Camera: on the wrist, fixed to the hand. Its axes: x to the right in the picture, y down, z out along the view.
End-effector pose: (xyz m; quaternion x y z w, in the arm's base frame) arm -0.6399 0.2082 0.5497 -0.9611 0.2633 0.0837 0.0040
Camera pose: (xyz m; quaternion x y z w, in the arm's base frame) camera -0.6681 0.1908 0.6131 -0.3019 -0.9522 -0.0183 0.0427
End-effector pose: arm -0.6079 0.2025 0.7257 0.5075 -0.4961 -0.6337 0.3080
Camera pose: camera -0.5481 0.1965 0.7644 -0.5214 -0.5185 0.3349 0.5892
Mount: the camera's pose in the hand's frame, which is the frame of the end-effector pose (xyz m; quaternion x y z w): -0.0254 0.0316 -0.0589 -0.0351 0.0278 -0.9983 0.0381
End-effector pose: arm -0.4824 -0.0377 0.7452 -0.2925 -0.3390 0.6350 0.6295
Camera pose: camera -0.4535 -0.0587 0.6833 0.2875 -0.3097 -0.6243 0.6571
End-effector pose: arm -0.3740 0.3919 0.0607 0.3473 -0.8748 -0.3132 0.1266
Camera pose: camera -0.3464 0.4000 0.1262 -0.8908 -0.3279 0.1594 0.2713
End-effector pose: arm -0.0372 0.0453 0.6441 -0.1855 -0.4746 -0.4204 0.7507
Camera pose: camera 0.0161 0.0352 0.5975 -0.4521 0.1676 0.7873 0.3844
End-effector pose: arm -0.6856 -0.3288 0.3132 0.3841 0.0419 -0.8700 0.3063
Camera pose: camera -0.6167 -0.3235 0.2946 0.0138 -0.4241 0.3268 0.8445
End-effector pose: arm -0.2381 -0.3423 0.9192 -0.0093 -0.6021 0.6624 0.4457
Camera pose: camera -0.2088 -0.3072 0.8642 0.5666 -0.0431 -0.4411 0.6946
